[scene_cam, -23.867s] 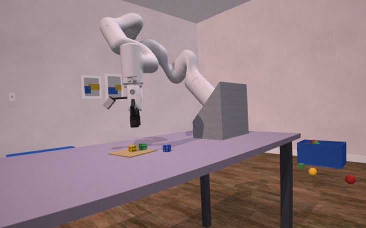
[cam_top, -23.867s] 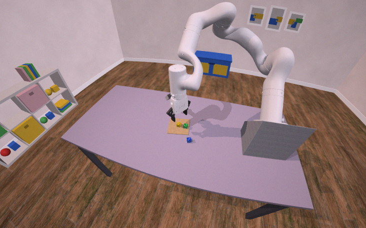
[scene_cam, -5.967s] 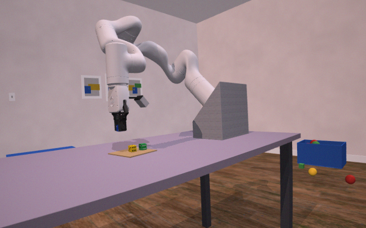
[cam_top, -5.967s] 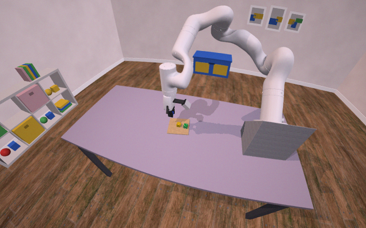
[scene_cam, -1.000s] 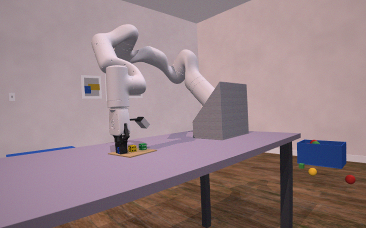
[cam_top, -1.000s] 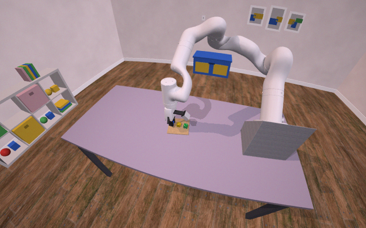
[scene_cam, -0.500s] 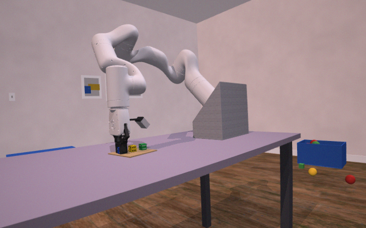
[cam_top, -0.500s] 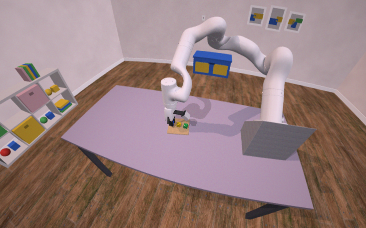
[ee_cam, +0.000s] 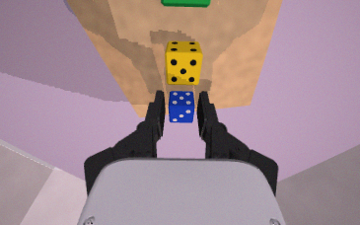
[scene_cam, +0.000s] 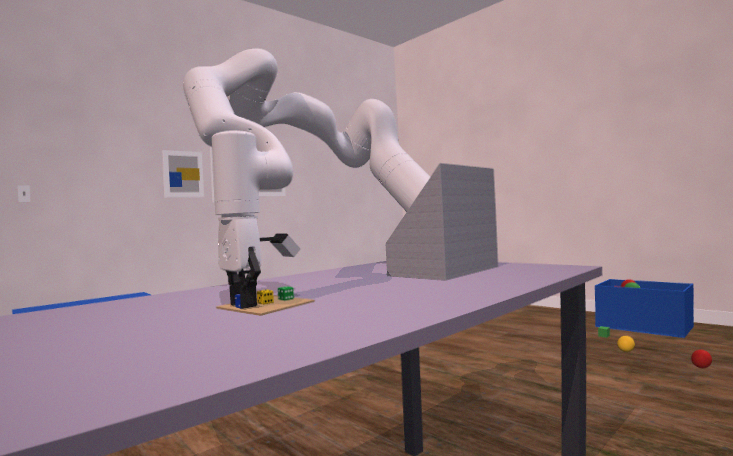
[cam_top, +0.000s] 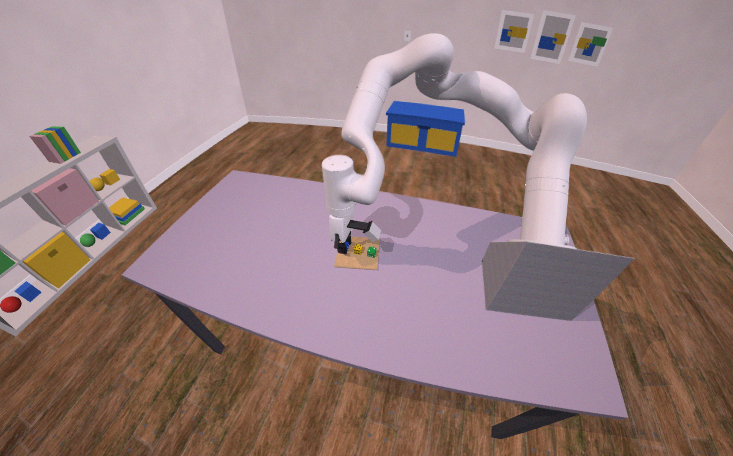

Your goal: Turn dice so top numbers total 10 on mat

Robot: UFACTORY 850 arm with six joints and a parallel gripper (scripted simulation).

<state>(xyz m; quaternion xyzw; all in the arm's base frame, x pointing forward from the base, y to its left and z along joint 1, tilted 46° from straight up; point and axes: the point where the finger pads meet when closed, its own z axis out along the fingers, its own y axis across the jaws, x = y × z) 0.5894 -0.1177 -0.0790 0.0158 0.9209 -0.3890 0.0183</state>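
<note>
The blue die lies 10 mm below my hand. From my hand the other things lie so: tan mat 50 mm behind, 20 mm below; green die 100 mm behind, 10 mm below; yellow die 50 mm behind, 10 mm below.
</note>
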